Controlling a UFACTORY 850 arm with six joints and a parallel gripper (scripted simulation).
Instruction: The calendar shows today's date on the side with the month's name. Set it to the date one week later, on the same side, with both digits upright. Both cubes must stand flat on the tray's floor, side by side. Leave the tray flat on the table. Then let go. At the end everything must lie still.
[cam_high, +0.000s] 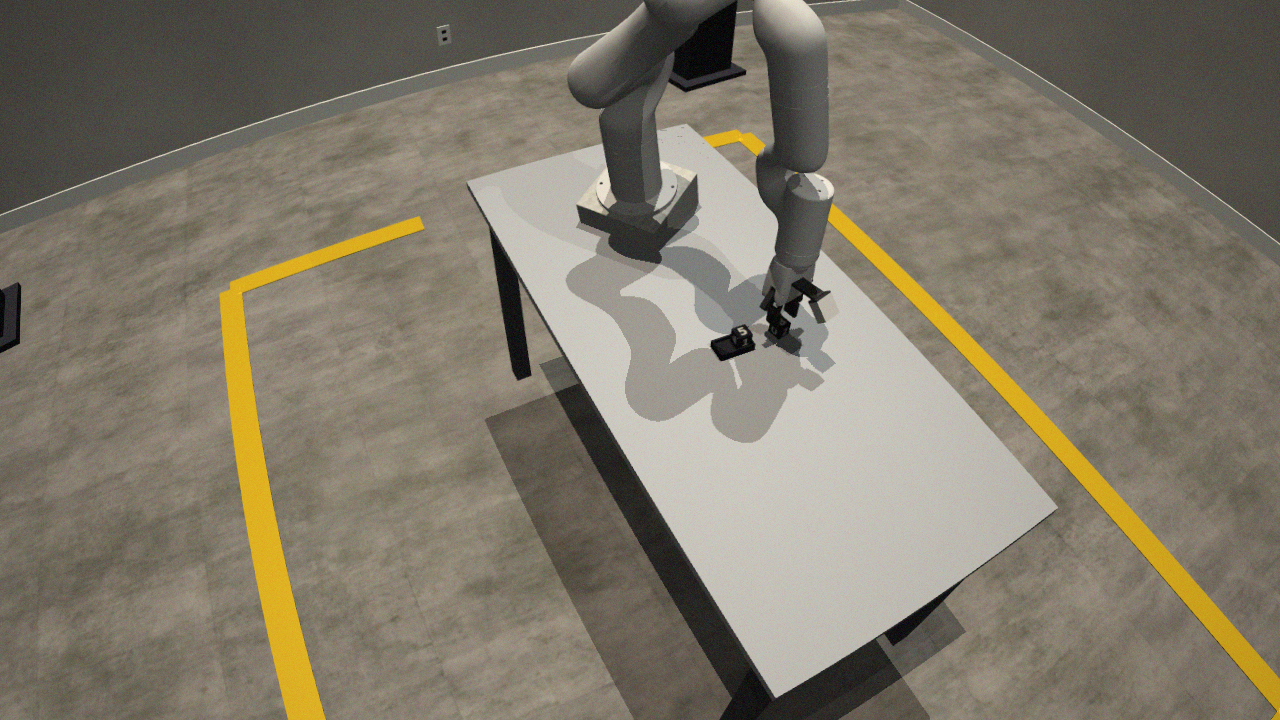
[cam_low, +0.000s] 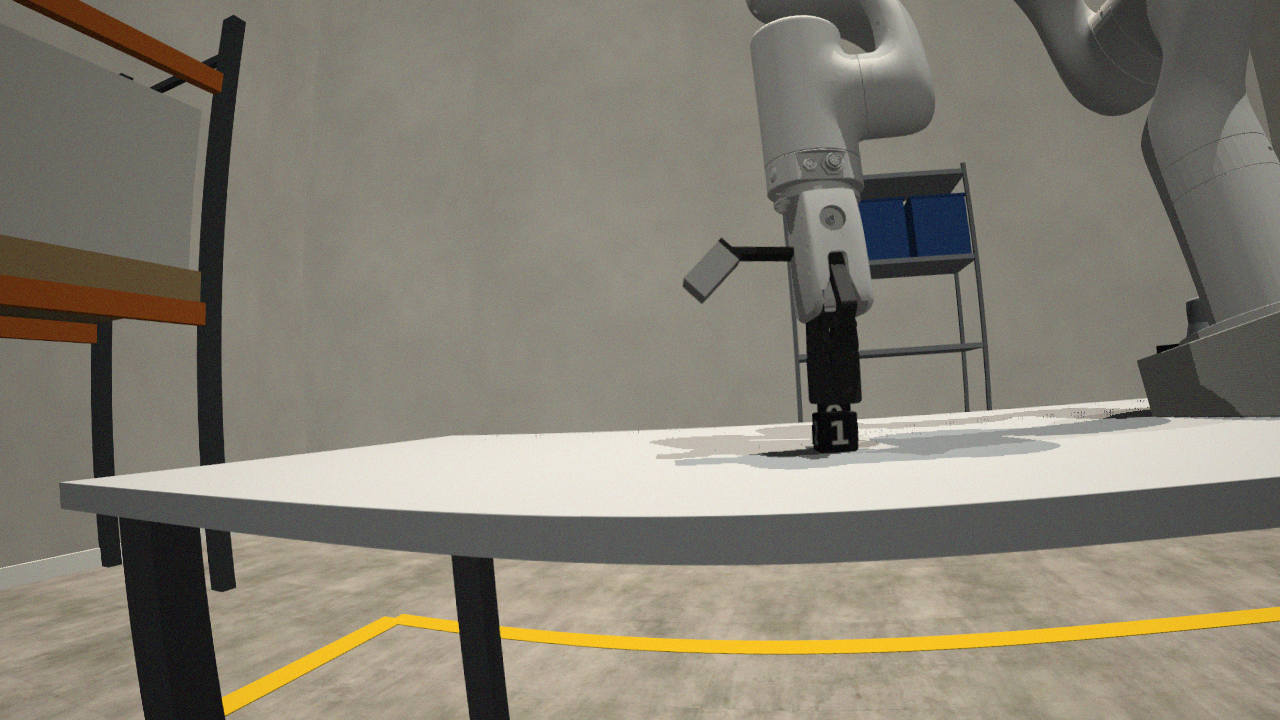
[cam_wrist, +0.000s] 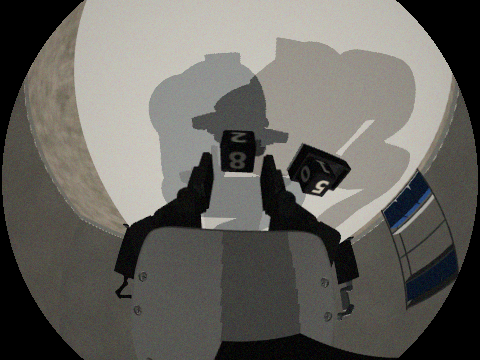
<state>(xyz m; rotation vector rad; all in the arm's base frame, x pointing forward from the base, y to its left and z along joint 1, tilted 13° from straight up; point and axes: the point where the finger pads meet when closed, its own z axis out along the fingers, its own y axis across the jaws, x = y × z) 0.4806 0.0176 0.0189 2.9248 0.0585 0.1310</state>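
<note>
Right now my hand is 4 cm above the black cube. From my hand the other things lie so: black tray 2 cm behind, 11 cm to the right, 5 cm below.
</note>
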